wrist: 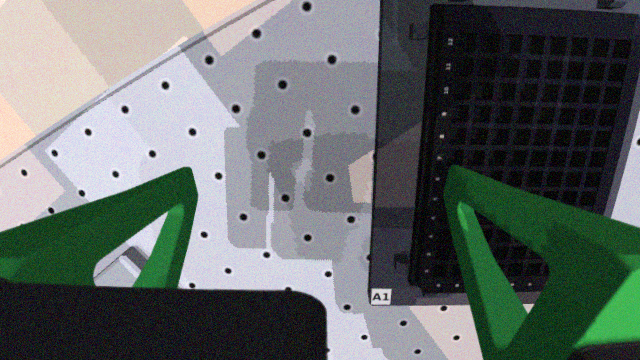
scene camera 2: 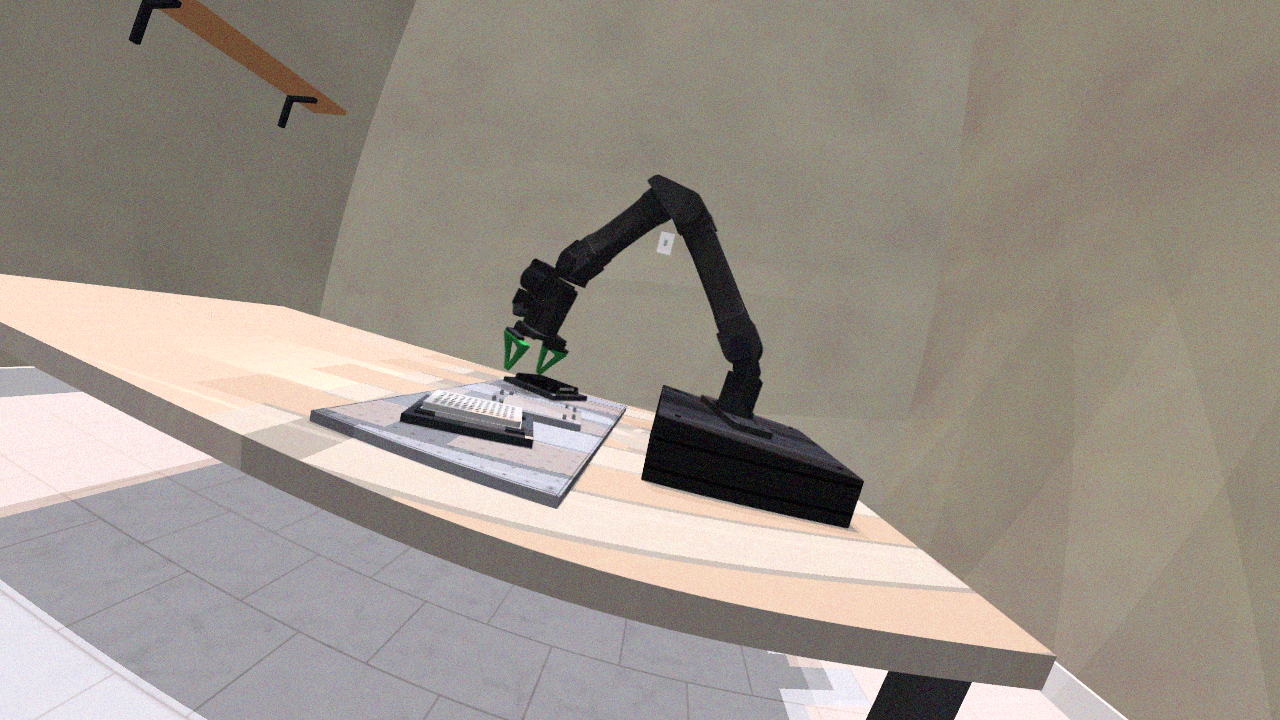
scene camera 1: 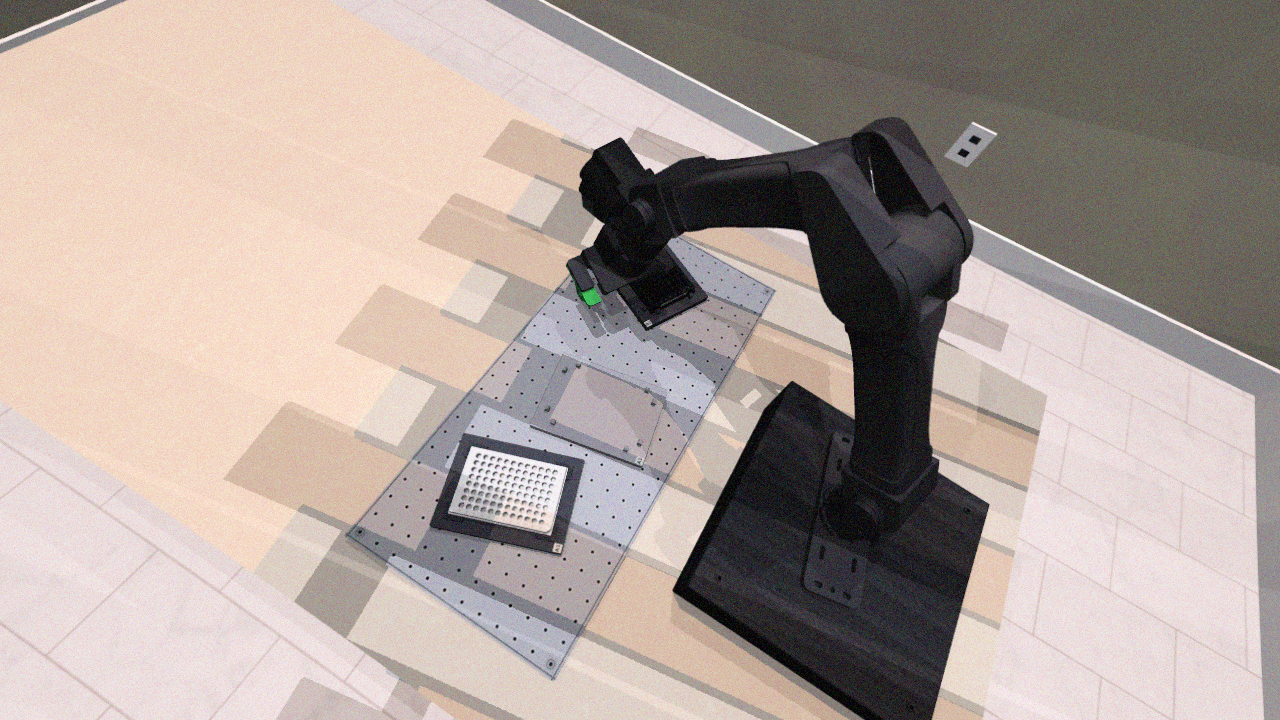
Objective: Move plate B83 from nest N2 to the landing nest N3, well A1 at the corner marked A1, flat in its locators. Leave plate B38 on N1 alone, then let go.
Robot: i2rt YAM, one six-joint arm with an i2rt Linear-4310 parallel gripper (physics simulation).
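My gripper is open and empty, above the board beside the black plate. In the wrist view its right finger overlaps the numbered edge of the black plate, while its left finger is over the board. This plate lies in a dark nest with a corner marked A1. A white plate lies in another dark nest. Between them is an empty, see-through nest with small locators. I cannot read plate or nest numbers.
The nests stand on a perforated board on the wooden table. The arm's black base block stands beside the board. A wall shelf hangs in the background.
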